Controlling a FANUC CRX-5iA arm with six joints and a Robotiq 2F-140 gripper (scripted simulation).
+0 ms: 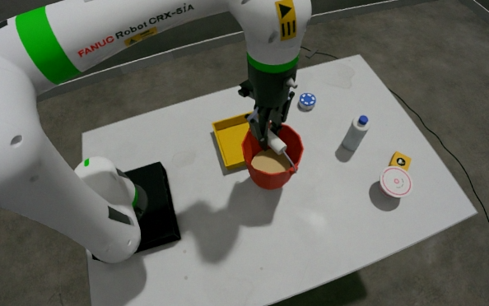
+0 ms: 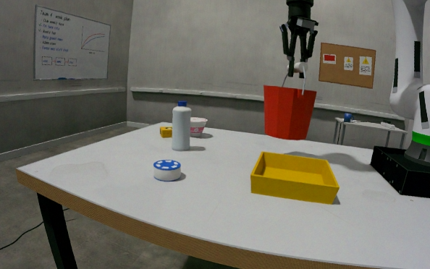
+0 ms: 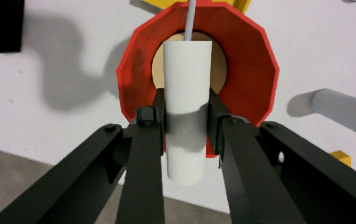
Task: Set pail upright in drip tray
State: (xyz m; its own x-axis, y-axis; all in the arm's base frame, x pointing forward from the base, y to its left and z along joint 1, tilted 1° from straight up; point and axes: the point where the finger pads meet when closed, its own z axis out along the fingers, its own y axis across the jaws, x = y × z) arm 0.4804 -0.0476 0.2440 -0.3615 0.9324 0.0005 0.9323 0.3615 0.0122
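Right now my hand is 1 cm short of the red pail and 9 cm above it. The rest, counted from my hand: white grip (1 cm ahead, 3 cm below); then yellow drip tray (2 cm behind, 19 cm to the left, 30 cm below); then white bottle (37 cm ahead, 5 cm to the left, 23 cm below).
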